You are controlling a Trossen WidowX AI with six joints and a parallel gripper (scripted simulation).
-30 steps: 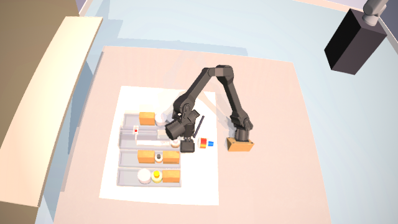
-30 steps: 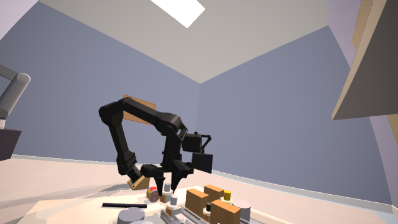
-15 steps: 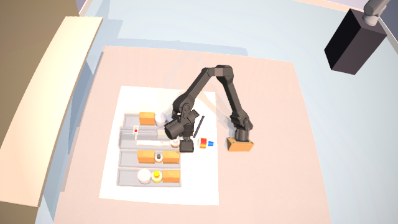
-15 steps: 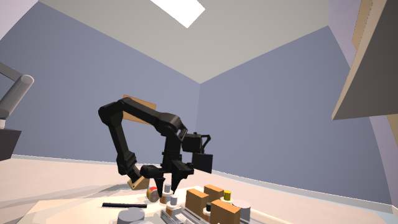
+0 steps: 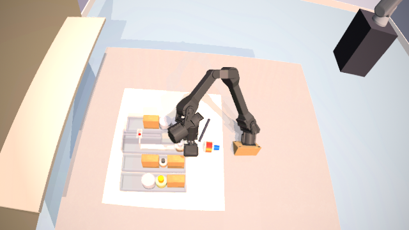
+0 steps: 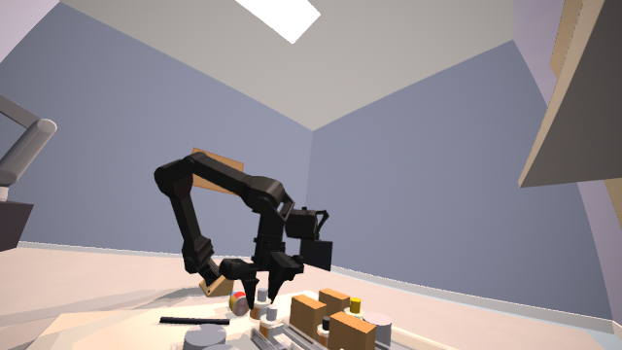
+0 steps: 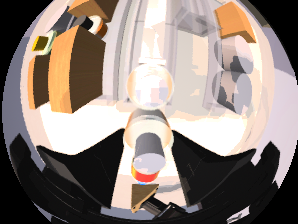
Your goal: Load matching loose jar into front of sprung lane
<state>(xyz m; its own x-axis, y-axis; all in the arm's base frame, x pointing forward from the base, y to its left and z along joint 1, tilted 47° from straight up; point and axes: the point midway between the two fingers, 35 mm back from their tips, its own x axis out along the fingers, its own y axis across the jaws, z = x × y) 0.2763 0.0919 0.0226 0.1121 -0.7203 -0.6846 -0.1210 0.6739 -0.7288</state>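
Right now my gripper tip is 7 cm past the black rod, 12 cm to the left of it and 5 cm above it. Also, from my gripper tip: sprung lane: 20 cm ahead, 3 cm below; red dot: 23 cm ahead, 1 cm to the right, 2 cm above.
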